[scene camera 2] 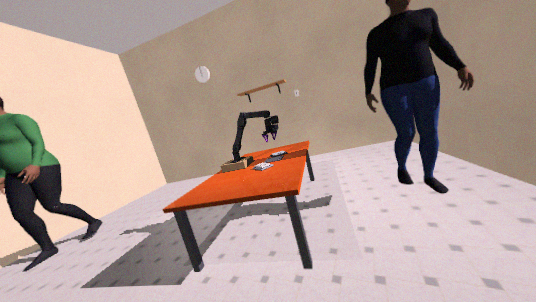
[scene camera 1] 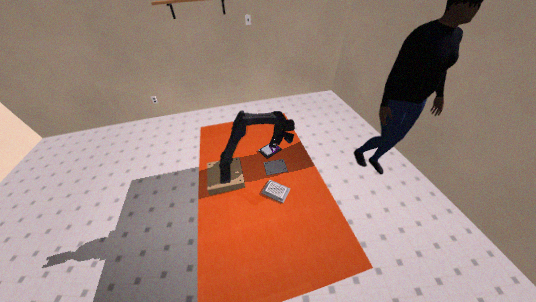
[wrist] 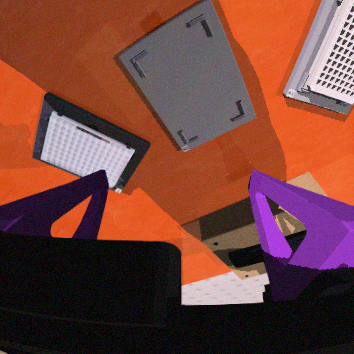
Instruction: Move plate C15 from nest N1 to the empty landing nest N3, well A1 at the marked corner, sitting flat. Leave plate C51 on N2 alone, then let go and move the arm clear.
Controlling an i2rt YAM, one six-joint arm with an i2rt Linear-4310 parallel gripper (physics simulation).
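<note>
A white well plate (scene camera 1: 268, 150) (wrist: 82, 150) sits in a dark nest (wrist: 112, 132) at the far end of the row. A bare grey nest (scene camera 1: 276, 167) (scene camera 2: 275, 158) (wrist: 192, 80) with corner brackets lies in the middle; a small pale mark shows at one corner. A second white plate (scene camera 1: 275, 189) (scene camera 2: 262, 166) (wrist: 337, 70) with dark wells sits in a light grey nest (wrist: 305, 60), partly cut off in the wrist view. Labels are not readable. My gripper (scene camera 1: 274, 147) (scene camera 2: 270, 139) (wrist: 178, 177) is open and empty, above the table near the dark nest.
The arm's wooden base block (scene camera 1: 226, 188) (scene camera 2: 237, 164) (wrist: 215, 227) stands at the table's side, left of the nests in scene camera 1. The orange table (scene camera 1: 240, 240) (scene camera 2: 235, 186) carries the nests. A person in black (scene camera 1: 422, 60) (scene camera 2: 407, 55) stands beyond the table.
</note>
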